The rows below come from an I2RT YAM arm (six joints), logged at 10 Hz.
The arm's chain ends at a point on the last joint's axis. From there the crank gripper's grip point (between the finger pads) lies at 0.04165 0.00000 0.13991 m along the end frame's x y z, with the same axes.
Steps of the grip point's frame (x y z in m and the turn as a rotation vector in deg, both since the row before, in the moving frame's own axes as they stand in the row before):
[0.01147, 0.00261, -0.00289, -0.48, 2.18, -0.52]
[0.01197, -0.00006, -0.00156, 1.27, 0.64, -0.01]
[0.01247, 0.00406, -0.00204, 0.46, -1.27, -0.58]
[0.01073, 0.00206, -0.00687, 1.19, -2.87, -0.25]
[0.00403, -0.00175, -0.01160, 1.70, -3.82, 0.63]
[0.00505, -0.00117, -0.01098, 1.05, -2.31, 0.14]
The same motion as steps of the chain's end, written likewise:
[0.00617, 0.00185, -0.00120, -0.48, 2.18, -0.52]
[0.01041, 0.00304, -0.00105, 1.27, 0.64, -0.01]
[0.01559, 0.00559, -0.00292, 0.46, -1.27, -0.58]
[0.01779, 0.00515, -0.00875, 1.19, -2.87, -0.25]
[0.01342, 0.00203, -0.01401, 1.70, -3.82, 0.63]
[0.01072, 0.00131, -0.01252, 1.05, -2.31, 0.14]

